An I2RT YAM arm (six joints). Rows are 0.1 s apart.
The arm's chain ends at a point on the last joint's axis. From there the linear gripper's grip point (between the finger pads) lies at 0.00 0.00 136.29 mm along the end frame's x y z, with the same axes.
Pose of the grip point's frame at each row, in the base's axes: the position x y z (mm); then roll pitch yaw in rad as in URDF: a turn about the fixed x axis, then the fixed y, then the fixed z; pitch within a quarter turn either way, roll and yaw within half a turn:
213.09 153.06 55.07 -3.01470 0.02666 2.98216
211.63 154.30 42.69 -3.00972 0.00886 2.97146
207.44 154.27 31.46 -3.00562 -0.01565 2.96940
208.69 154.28 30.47 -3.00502 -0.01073 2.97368
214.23 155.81 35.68 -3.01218 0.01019 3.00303
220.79 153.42 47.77 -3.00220 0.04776 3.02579
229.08 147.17 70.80 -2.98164 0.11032 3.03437
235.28 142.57 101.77 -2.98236 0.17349 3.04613
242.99 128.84 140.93 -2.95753 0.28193 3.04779
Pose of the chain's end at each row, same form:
212.27 170.66 190.22 -3.01470 0.02666 2.98216
213.48 172.16 177.79 -3.00972 0.00886 2.97146
212.69 172.11 166.48 -3.00562 -0.01565 2.96940
213.22 172.33 165.48 -3.00502 -0.01073 2.97368
215.30 173.42 170.82 -3.01218 0.01019 3.00303
216.58 172.97 182.58 -3.00220 0.04776 3.02579
216.67 170.34 204.53 -2.98164 0.11032 3.03437
214.22 166.30 234.32 -2.98236 0.17349 3.04613
208.21 157.17 269.63 -2.95753 0.28193 3.04779

